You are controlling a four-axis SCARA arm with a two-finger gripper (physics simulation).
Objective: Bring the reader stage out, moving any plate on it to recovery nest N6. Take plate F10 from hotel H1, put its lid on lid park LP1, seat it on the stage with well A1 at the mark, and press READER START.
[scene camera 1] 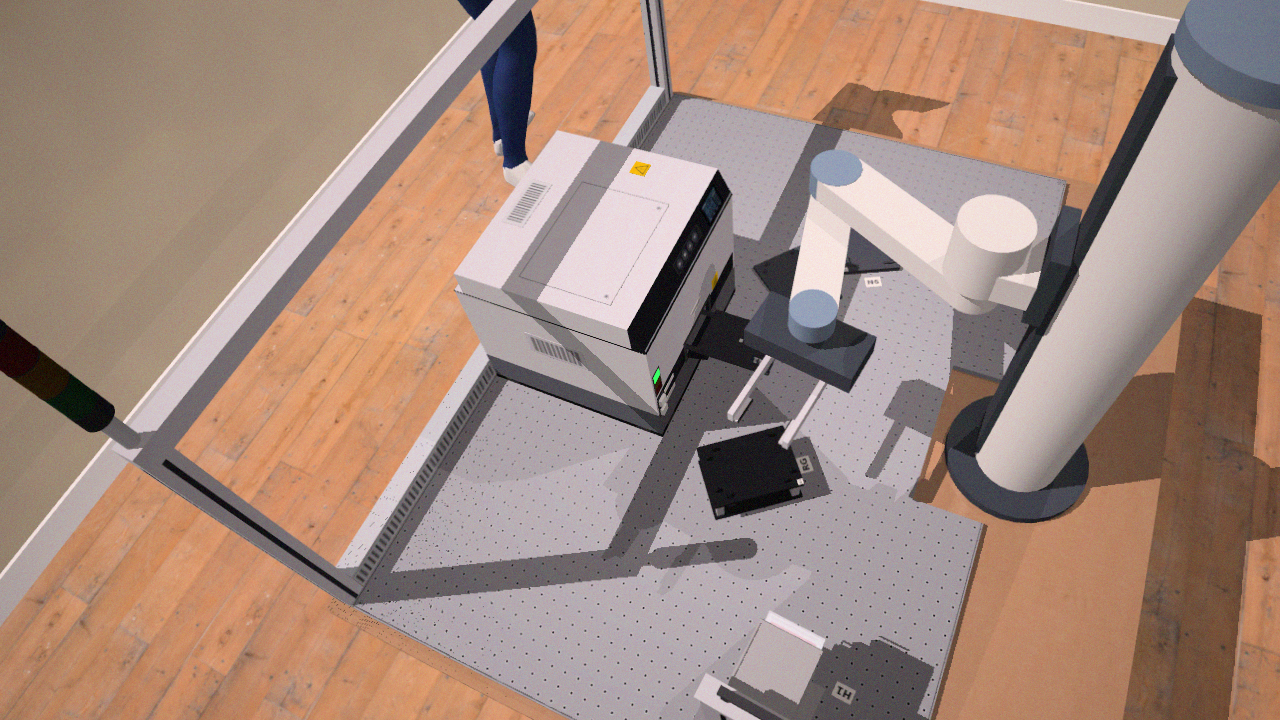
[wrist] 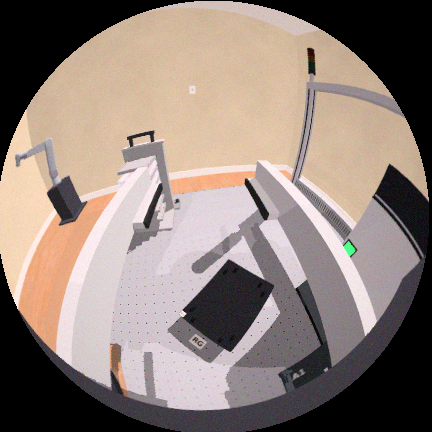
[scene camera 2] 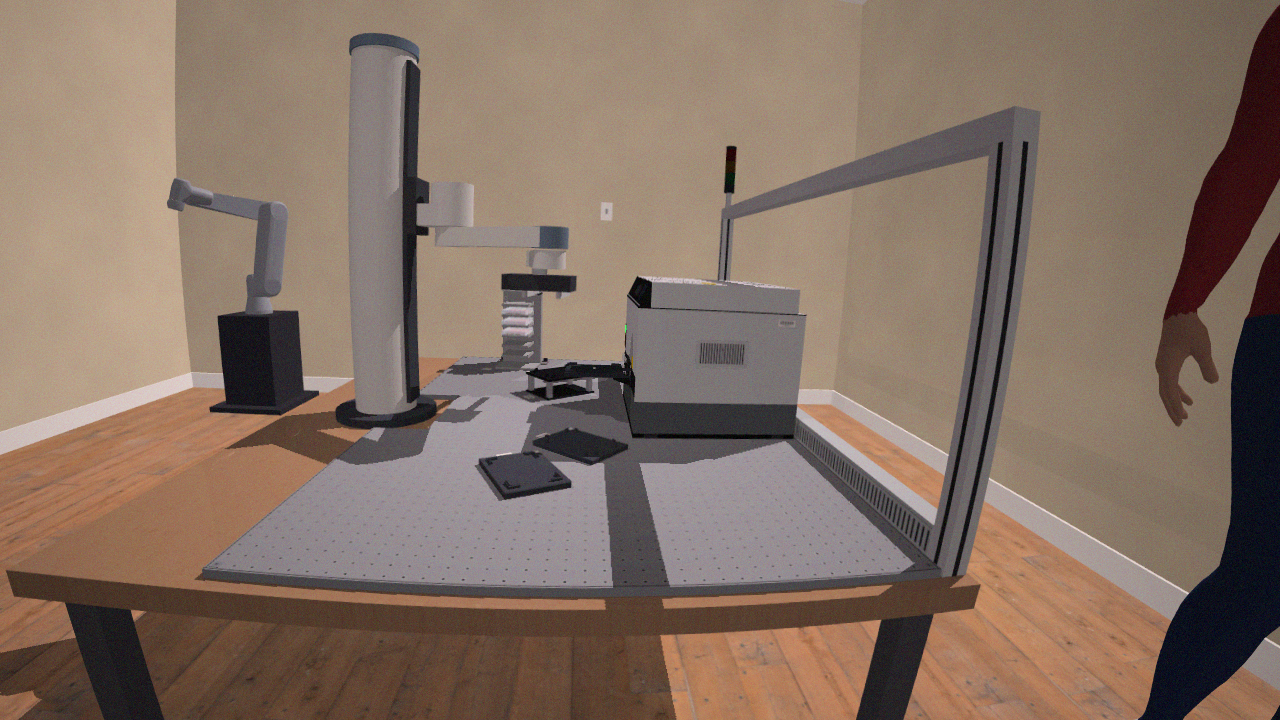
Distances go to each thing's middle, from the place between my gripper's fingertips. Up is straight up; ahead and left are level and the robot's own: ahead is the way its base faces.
My hand is 140 mm short of the reader stage (scene camera 1: 720, 340), 250 mm to the left of it and 180 mm above it.
